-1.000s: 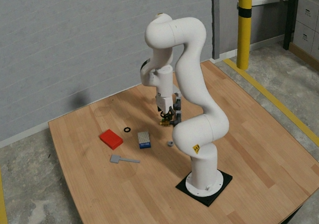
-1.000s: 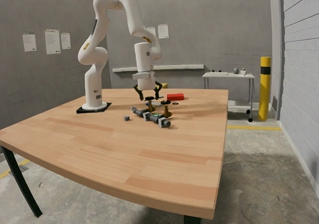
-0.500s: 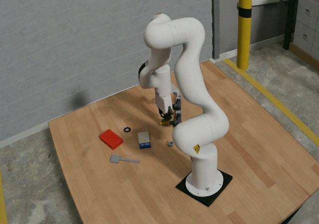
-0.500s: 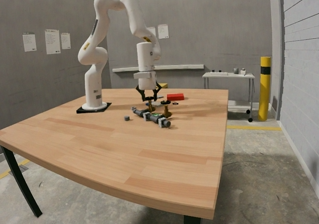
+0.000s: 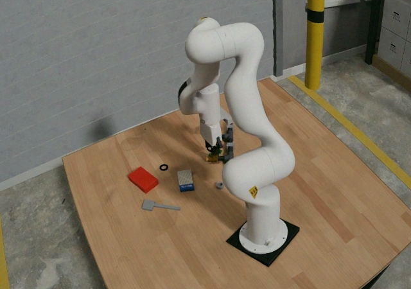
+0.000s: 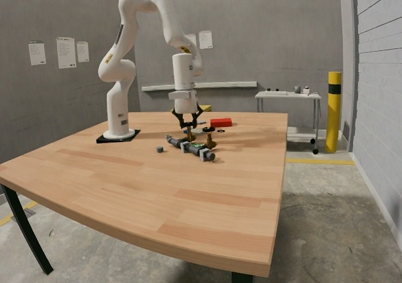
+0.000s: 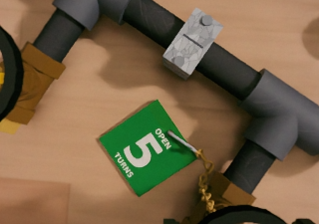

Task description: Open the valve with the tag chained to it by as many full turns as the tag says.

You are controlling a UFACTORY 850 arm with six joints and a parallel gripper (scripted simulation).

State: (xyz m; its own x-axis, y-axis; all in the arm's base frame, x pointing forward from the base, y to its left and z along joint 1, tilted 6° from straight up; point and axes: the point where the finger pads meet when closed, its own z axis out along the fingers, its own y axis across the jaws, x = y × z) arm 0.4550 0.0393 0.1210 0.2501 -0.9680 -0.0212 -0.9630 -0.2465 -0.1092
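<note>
The green tag lies 90 mm below my hand, 50 mm ahead of it and 30 mm to the right of it. Round my hand: red block (330 mm to the left, 80 mm below); grey paddle-shaped tool (300 mm to the left, 160 mm behind, 90 mm below); blue-and-grey box (150 mm to the left, 80 mm below, 70 mm behind).
</note>
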